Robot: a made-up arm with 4 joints.
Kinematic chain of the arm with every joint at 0, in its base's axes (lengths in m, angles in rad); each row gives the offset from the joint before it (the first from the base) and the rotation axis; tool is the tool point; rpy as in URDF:
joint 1: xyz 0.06 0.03 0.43 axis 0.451 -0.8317 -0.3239
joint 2: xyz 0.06 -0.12 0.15 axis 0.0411 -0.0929 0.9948
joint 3: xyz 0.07 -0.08 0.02 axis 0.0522 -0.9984 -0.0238
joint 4: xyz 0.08 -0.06 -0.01 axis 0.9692 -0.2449 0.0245
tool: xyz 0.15 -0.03 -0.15 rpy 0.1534 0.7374 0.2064
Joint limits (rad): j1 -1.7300..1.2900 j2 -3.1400..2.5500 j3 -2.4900..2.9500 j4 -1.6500..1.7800
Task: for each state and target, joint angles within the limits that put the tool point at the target. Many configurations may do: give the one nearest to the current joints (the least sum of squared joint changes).
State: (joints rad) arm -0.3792 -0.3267 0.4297 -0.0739
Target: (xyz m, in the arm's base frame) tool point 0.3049 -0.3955 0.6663
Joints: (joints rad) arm 0.3008 -0.3707 0.7621 0.2976
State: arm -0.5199 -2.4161 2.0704 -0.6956
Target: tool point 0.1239 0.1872 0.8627
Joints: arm -0.5892 -2.5715 2.1022 -0.7980
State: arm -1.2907 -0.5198 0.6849 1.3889
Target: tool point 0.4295 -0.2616 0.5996
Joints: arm -0.9910 -1.4401 0.2889 1.2758
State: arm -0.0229 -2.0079 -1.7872 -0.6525
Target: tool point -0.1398 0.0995 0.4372
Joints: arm 0.1925 -1.9863 -1.6499 -0.7252
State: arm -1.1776 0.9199 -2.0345 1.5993
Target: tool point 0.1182 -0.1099 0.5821
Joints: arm -1.0858 0.0566 -2.4900 1.3027
